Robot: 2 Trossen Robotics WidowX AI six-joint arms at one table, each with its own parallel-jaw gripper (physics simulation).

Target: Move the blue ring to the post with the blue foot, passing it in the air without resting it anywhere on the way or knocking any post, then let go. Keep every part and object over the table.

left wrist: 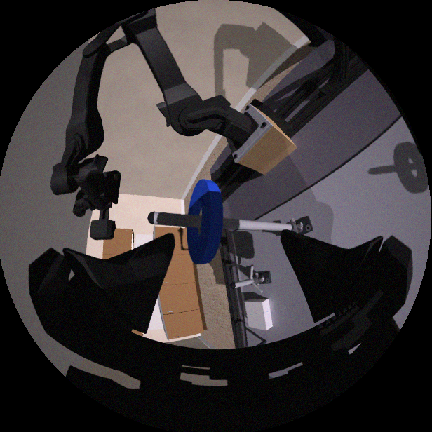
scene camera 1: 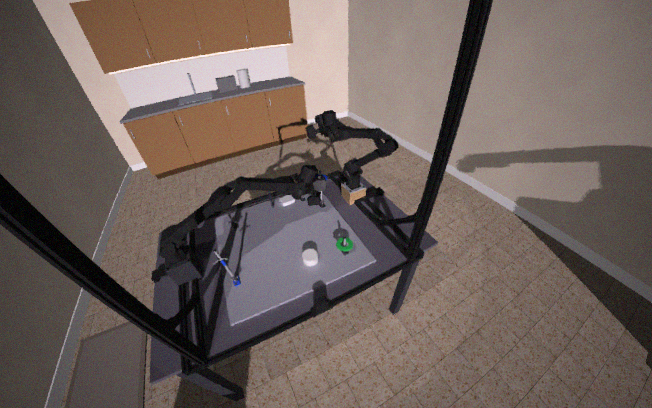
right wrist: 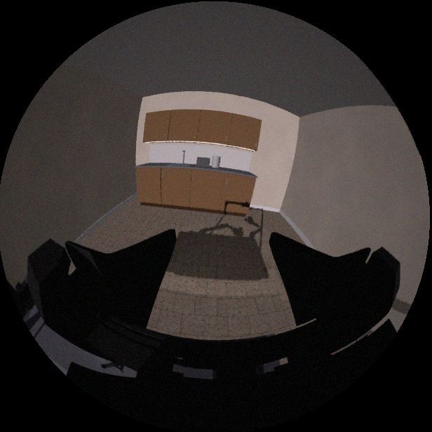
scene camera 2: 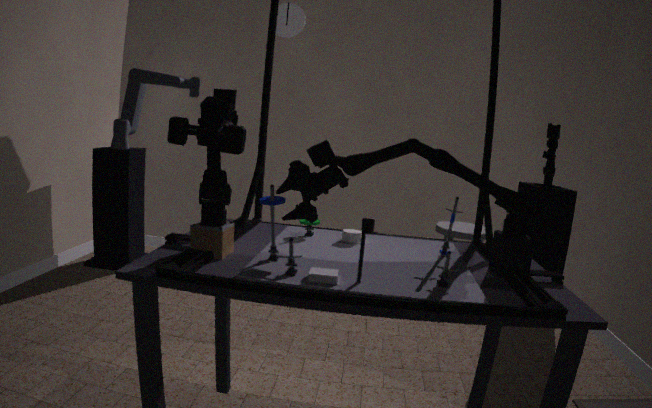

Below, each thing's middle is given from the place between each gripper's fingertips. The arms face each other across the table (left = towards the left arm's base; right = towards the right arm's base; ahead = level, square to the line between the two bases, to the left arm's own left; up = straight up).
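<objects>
The blue ring [left wrist: 206,196] has my left hand 10 mm short of it, 20 mm to the left of it and 20 mm below it. Going by its middle, the ring is nearer to my left hand than to my right hand.
From my right hand, the ring is 270 mm behind, 160 mm to the left and 160 mm below.
</objects>
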